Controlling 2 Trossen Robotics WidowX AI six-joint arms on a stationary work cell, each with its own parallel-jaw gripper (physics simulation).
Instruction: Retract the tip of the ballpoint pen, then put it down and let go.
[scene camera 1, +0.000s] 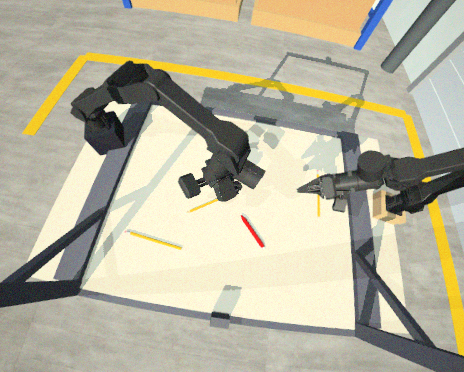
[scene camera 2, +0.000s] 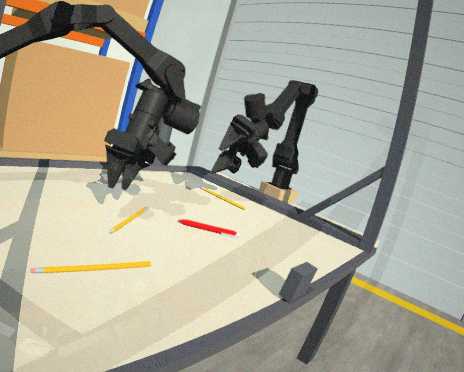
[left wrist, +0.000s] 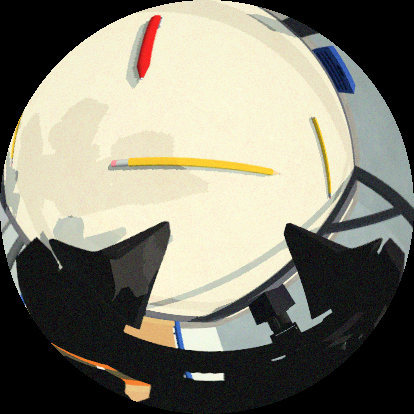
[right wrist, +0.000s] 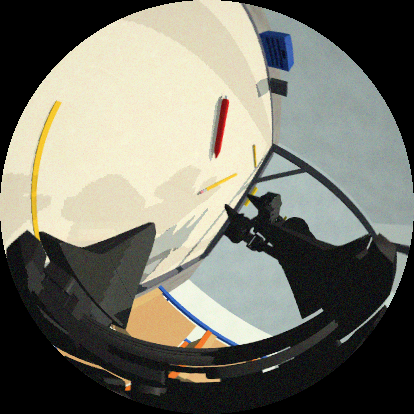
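Where they show: left gripper, fingertip midpoint: (scene camera 1: 204, 188) (scene camera 2: 117, 188) (left wrist: 230, 228) (right wrist: 236, 199); right gripper, fingertip midpoint: (scene camera 1: 299, 189) (scene camera 2: 216, 161) (right wrist: 214, 230); left arm's base, link origin: (scene camera 1: 99, 124) (left wrist: 276, 314); right arm's base, link origin: (scene camera 1: 393, 205) (scene camera 2: 280, 186).
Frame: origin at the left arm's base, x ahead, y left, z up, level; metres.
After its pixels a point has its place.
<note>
The red ballpoint pen (scene camera 1: 253, 231) {x 0.420, y -0.465, z -0.094 m} (scene camera 2: 207, 227) {x 0.412, y -0.463, z -0.098 m} (left wrist: 148, 46) (right wrist: 221, 128) {x 0.422, y -0.464, z -0.095 m} lies flat on the table, its tapered end toward the upper left in scene camera 1 and its pale button end toward the lower right. Whether the writing tip sticks out is too small to tell. My left gripper (scene camera 1: 209, 188) {x 0.298, y -0.298, z -0.047 m} (scene camera 2: 118, 187) {x 0.298, y -0.298, z -0.047 m} (left wrist: 230, 228) {x 0.298, y -0.298, z -0.047 m} (right wrist: 236, 199) {x 0.298, y -0.298, z -0.047 m} is open and empty, pointing down above the table, up and left of the pen in scene camera 1. My right gripper (scene camera 1: 299, 190) {x 0.568, y -0.396, z 0.019 m} (scene camera 2: 218, 160) {x 0.568, y -0.396, z 0.019 m} (right wrist: 214, 230) {x 0.568, y -0.396, z 0.019 m} is open and empty, raised near the table's right side, up and right of the pen.
One yellow pencil (scene camera 1: 202, 205) {x 0.280, y -0.336, z -0.099 m} (scene camera 2: 129, 220) {x 0.302, y -0.336, z -0.102 m} (left wrist: 200, 163) {x 0.319, y -0.329, z -0.099 m} (right wrist: 220, 183) {x 0.334, y -0.327, z -0.099 m} lies near the left gripper. Another pencil (scene camera 1: 156, 240) {x 0.114, y -0.413, z -0.100 m} (scene camera 2: 95, 267) {x 0.103, y -0.411, z -0.101 m} (left wrist: 322, 157) {x 0.121, y -0.414, z -0.104 m} lies farther left. A third pencil (scene camera 1: 318, 205) {x 0.683, y -0.441, z -0.100 m} (scene camera 2: 222, 198) {x 0.702, y -0.399, z -0.103 m} (right wrist: 35, 165) lies by the right gripper. Dark frame bars edge the table.
</note>
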